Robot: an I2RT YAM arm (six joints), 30 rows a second.
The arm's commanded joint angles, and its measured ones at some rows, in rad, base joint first. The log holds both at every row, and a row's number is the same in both.
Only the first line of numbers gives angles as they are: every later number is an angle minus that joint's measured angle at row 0.
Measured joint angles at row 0:
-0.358 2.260 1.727 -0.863 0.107 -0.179
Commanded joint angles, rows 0 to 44:
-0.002 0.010 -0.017 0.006 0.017 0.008
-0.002 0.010 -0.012 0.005 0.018 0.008
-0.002 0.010 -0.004 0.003 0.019 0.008
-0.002 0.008 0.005 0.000 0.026 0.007
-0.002 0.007 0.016 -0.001 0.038 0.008
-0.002 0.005 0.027 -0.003 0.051 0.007
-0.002 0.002 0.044 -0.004 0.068 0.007
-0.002 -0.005 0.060 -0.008 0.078 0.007
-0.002 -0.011 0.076 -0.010 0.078 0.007
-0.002 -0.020 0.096 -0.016 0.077 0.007
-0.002 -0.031 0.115 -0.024 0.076 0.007
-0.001 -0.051 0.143 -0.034 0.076 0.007
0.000 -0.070 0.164 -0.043 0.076 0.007
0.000 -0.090 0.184 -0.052 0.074 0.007
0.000 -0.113 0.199 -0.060 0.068 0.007
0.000 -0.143 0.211 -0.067 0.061 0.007
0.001 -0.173 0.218 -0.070 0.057 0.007
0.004 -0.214 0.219 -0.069 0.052 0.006
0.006 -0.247 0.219 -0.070 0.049 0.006
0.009 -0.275 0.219 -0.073 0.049 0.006
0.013 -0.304 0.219 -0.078 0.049 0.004
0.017 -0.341 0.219 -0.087 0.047 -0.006
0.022 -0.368 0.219 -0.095 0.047 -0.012
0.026 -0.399 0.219 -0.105 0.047 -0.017
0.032 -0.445 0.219 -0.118 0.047 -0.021
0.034 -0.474 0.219 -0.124 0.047 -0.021
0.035 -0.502 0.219 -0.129 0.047 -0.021
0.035 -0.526 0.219 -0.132 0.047 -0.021
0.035 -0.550 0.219 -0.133 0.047 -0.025
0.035 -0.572 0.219 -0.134 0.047 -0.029
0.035 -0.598 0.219 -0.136 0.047 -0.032
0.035 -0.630 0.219 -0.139 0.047 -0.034
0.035 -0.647 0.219 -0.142 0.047 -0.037
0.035 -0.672 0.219 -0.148 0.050 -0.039
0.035 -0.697 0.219 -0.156 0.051 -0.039
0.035 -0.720 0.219 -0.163 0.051 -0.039
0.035 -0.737 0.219 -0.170 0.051 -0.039
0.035 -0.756 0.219 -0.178 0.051 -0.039
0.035 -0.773 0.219 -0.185 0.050 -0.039
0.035 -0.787 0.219 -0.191 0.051 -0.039
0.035 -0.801 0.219 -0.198 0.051 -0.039
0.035 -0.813 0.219 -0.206 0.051 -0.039
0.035 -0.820 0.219 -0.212 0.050 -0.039
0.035 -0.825 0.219 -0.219 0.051 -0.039
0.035 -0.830 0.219 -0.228 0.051 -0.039
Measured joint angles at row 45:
0.034 -0.819 0.204 -0.215 0.062 -0.031
